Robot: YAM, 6 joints.
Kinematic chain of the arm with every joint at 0, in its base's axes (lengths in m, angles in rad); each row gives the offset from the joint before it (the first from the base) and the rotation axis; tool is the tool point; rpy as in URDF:
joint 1: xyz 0 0 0.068 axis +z
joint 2: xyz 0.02 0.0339 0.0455 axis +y
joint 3: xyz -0.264 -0.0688 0 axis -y
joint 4: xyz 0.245 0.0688 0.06 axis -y
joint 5: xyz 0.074 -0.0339 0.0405 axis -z
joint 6: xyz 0.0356 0 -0.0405 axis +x
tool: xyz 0 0 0 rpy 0 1.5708 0
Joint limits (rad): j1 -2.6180..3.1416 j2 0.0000..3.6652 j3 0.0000..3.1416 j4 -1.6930..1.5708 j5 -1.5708..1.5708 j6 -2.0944..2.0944
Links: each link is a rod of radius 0.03 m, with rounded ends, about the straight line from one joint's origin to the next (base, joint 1, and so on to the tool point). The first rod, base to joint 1, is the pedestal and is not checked.
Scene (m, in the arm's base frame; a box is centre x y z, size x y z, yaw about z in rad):
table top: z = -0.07
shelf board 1: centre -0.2 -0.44 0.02 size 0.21 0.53 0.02 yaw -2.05
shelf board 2: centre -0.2 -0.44 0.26 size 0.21 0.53 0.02 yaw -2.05
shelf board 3: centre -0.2 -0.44 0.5 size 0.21 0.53 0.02 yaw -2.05
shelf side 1: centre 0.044 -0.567 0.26 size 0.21 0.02 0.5 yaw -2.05
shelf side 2: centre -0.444 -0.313 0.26 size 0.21 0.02 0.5 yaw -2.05
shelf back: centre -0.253 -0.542 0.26 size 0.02 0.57 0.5 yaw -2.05
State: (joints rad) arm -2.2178 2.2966 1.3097 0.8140 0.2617 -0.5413
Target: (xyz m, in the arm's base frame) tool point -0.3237 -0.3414 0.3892
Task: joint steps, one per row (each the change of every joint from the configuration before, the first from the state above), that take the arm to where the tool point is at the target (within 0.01 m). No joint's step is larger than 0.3 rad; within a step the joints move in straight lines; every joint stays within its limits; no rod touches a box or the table.
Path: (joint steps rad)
1: -0.0344 -0.1752 -0.2367 -0.0038 0.0227 0.0000
2: -0.0344 -0.1752 -0.2368 -0.0038 0.0227 0.0000
3: -0.0344 -0.1753 -0.2367 -0.0038 0.0226 0.0000
4: -0.0344 -0.1752 -0.2367 -0.0039 0.0227 0.0000
5: -0.0309 -0.0775 0.2038 0.0412 -0.0087 0.0000
6: -0.0308 -0.0774 0.2039 0.0411 -0.0087 0.0000
7: -0.0309 -0.0775 0.2039 0.0411 -0.0088 0.0000
8: 0.0459 0.2078 0.2277 -0.0148 -0.0224 0.0000
9: 0.0460 0.2077 0.2278 -0.0148 -0.0225 0.0000
10: 0.0459 0.2078 0.2278 -0.0148 -0.0224 0.0000

